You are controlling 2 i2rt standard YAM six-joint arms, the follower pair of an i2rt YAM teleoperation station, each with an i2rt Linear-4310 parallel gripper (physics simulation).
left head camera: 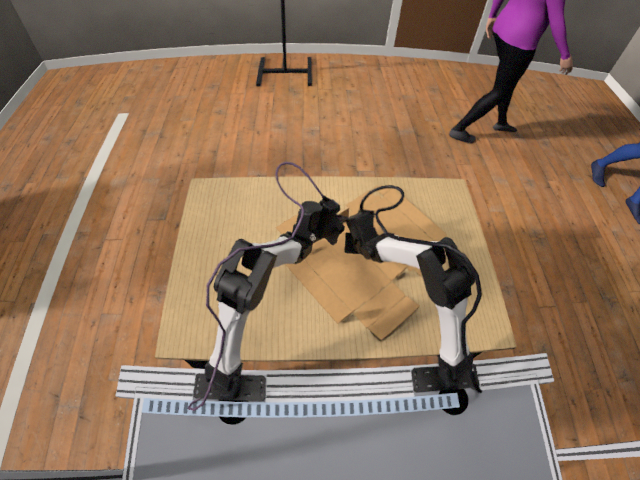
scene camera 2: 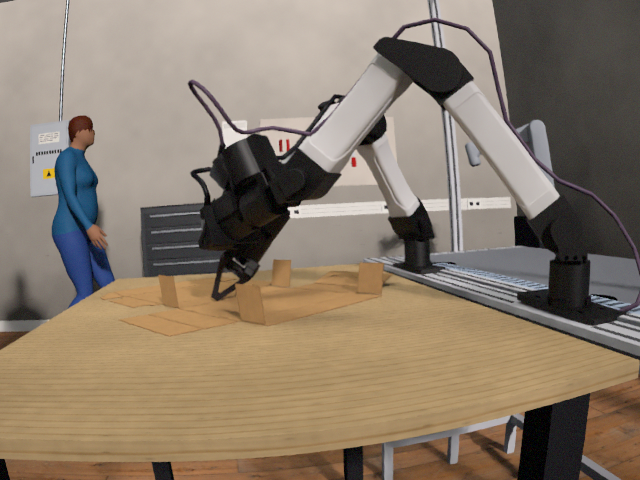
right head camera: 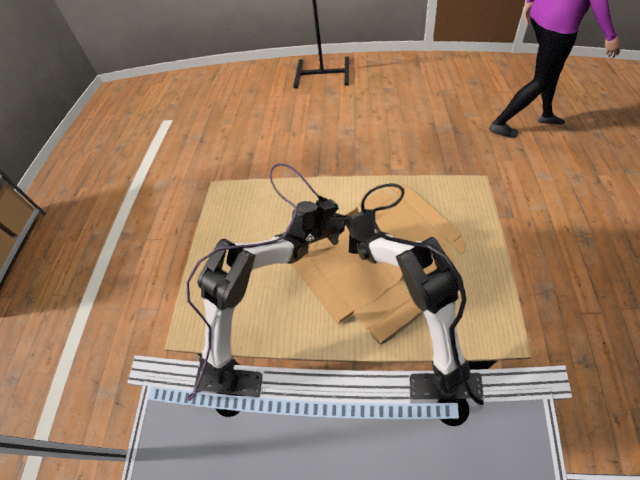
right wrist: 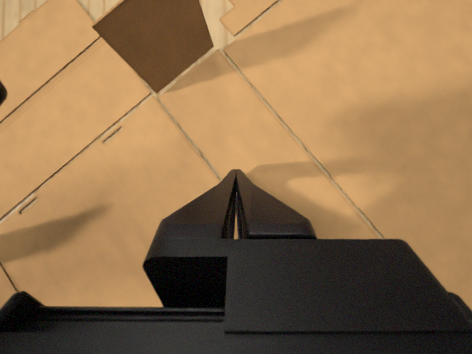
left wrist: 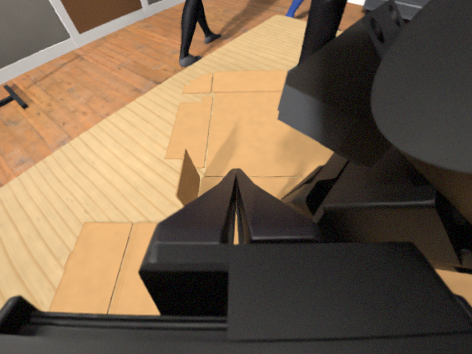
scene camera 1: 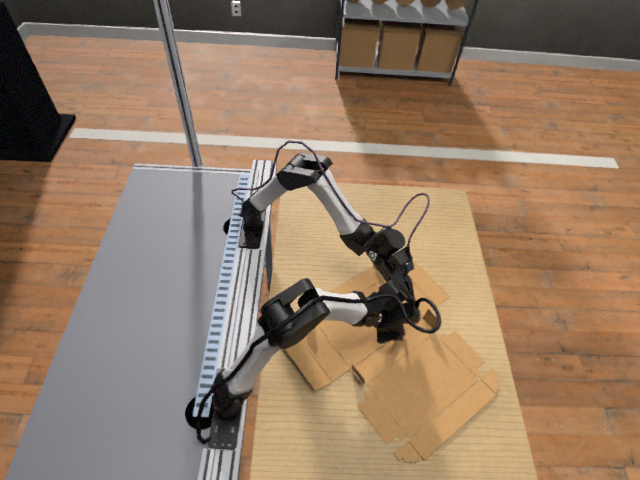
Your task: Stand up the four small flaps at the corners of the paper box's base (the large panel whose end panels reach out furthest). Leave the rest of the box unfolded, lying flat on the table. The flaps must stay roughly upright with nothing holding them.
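Frame: origin at the left arm's base, x back, y right, z up, level; metres.
Seen in the pictures: left gripper, fingertip midpoint: (scene camera 2: 200, 245) (left wrist: 236, 177); right gripper, fingertip midpoint: (scene camera 2: 214, 298) (right wrist: 235, 177) (scene camera 1: 403, 334); left arm's base at its link origin: (left head camera: 229, 387) (scene camera 2: 567, 309) (right head camera: 228, 381) (scene camera 1: 253, 225); right arm's base at its link origin: (left head camera: 445, 378) (scene camera 2: 417, 269) (right head camera: 445, 386) (scene camera 1: 228, 407).
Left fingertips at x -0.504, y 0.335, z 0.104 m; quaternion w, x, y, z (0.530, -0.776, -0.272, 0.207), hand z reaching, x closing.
Observation:
Pixels of each thing's top centre, then the offset from my left fingertips to it. "pt": a spot on its surface instead. Level surfaces: height alone.
- paper box's base panel at its top centre: (right wrist: 174, 321) (scene camera 2: 269, 301) (scene camera 1: 369, 320) (right head camera: 349, 266) (left head camera: 344, 266) dx +0.115, dy -0.004, dz -0.106 m
- raised flap at a spot on its surface: (right wrist: 157, 45) (left wrist: 189, 190) (scene camera 1: 430, 318) pt dx -0.061, dy -0.006, dz -0.076 m
- large panel at a spot on its surface: (left wrist: 250, 130) pt dx -0.082, dy +0.126, dz -0.106 m
- end panel at a spot on its surface: (scene camera 1: 315, 361) (left head camera: 391, 309) pt dx +0.268, dy +0.135, dz -0.103 m
- table at its surface level: dz -0.107 m
The paper box's base panel (left head camera: 356, 281) (scene camera 1: 351, 343) lies on the table. In scene camera 2, four small flaps stand up: a left one (scene camera 2: 168, 290), tilted a little, a near one (scene camera 2: 250, 303), a back one (scene camera 2: 281, 272) and a right one (scene camera 2: 370, 278). One raised flap (scene camera 1: 430, 317) (left wrist: 189, 180) (right wrist: 157, 45) also shows its dark side in the right wrist view. My left gripper (left wrist: 236, 177) is shut and empty, low over the base, with that flap just beyond its fingers. My right gripper (right wrist: 235, 177) is shut and empty over the base, close beside the left one. The arms hide part of the base.
The box's other large panel (scene camera 1: 423, 387) (left wrist: 250, 130) lies flat beside the base, with its side strips spread out. An end panel (left head camera: 395, 312) (scene camera 1: 315, 361) reaches toward the arm mounts. The table (left head camera: 227, 206) (scene camera 2: 320, 382) carries the box. Both wrists are crowded together over its middle.

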